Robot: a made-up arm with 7 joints.
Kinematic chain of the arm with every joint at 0, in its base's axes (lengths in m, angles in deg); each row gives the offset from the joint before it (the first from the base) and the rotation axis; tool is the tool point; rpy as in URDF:
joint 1: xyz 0 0 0.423 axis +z
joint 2: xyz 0 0 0 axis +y
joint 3: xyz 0 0 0.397 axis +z
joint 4: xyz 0.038 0 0 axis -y
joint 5: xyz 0.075 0 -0.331 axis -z
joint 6: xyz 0 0 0 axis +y
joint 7: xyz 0.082 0 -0.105 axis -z
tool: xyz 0 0 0 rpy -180 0 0
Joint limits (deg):
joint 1: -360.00..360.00
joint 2: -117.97..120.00
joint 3: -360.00..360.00
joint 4: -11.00..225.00
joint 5: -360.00..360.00
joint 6: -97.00..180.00
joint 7: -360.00..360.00
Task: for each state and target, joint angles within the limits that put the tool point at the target. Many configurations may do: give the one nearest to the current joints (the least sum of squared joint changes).
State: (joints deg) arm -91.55 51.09 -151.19 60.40 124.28 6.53 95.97
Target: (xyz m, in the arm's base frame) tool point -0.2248 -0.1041 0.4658
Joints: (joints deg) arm -54.31 49.99 -96.64 22.43 135.36 16.56 95.97
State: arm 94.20 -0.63 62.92 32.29 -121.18 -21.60 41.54
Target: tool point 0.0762 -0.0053 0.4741
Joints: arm 117.18 15.76 85.74 -10.05 -158.29 -34.21 41.54
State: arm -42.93 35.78 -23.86 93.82 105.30 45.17 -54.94
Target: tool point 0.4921 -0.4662 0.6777
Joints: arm -32.78 27.81 -17.39 97.33 105.33 47.29 -54.94
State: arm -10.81 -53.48 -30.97 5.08 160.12 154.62 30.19
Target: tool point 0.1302 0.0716 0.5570
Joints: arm 4.94 -26.54 -4.62 -8.11 145.70 134.89 30.19
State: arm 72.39 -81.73 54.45 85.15 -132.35 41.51 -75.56
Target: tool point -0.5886 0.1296 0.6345
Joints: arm 40.39 -83.14 70.92 79.56 -132.36 38.18 -75.56
